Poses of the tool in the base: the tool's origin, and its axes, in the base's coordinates. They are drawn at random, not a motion.
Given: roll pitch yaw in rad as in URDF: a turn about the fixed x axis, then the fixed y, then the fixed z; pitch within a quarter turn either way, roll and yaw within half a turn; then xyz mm.
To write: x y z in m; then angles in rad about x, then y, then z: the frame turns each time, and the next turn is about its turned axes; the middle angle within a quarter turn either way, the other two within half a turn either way. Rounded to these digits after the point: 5 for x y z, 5 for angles.
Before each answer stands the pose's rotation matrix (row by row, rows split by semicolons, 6 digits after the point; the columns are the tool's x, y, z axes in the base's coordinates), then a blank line. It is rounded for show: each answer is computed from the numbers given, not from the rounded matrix.
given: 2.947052, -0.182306, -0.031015, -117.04, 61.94, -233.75
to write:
0.982955 -0.065456 0.171798; -0.030496 -0.979578 -0.198739; 0.181298 0.190112 -0.964877

-0.11704, 0.06194, -0.23375, 2.93846, 0.17265, 0.06649
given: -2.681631, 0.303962, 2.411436, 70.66, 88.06, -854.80
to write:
-0.710915 0.696660 -0.096259; 0.636410 0.579016 -0.509630; -0.299303 -0.423564 -0.854992

0.07066, 0.08806, -0.85480, 2.60407, -0.09641, -2.36632
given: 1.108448, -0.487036, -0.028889, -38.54, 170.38, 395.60
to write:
0.883355 -0.405812 -0.234521; -0.025526 0.457964 -0.888604; 0.468009 0.790940 0.394186

-0.03854, 0.17038, 0.39560, 1.15328, -0.23673, 0.43064
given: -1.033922, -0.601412, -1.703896, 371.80, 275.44, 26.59
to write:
-0.109422 0.442406 0.890114; -0.817245 -0.549778 0.172787; 0.565807 -0.708535 0.421712

0.37180, 0.27544, 0.02659, -0.38886, 1.09760, -1.81326
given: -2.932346, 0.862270, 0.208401, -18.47, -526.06, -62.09
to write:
0.636636 0.048067 -0.769665; 0.134630 -0.989656 0.049555; -0.759322 -0.135169 -0.636522

-0.01847, -0.52606, -0.06209, -3.06390, -0.87832, -0.07536
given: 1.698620, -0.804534, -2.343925, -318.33, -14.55, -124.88
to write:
-0.484288 0.407843 -0.774034; -0.496320 0.600507 0.626943; 0.720508 0.687790 -0.088398

-0.31833, -0.01455, -0.12488, -1.71087, -0.88519, -2.44167
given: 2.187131, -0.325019, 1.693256, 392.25, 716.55, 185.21
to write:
-0.115758 0.605549 0.787344; 0.940548 -0.188009 0.282882; 0.319327 0.773281 -0.547784

0.39225, 0.71655, 0.18521, -2.66490, 0.90649, -1.75968
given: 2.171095, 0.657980, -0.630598, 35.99, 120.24, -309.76
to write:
0.639056 0.074483 -0.765545; -0.466531 -0.753776 -0.462785; -0.611520 0.652896 -0.446957

0.03599, 0.12024, -0.30976, 2.33880, -0.87189, -0.11603
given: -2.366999, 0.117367, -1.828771, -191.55, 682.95, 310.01
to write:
-0.253368 -0.670160 0.697632; -0.960257 0.261529 -0.097518; -0.117098 -0.694614 -0.709788

-0.19155, 0.68295, 0.31001, 3.00506, 0.77209, 1.93226
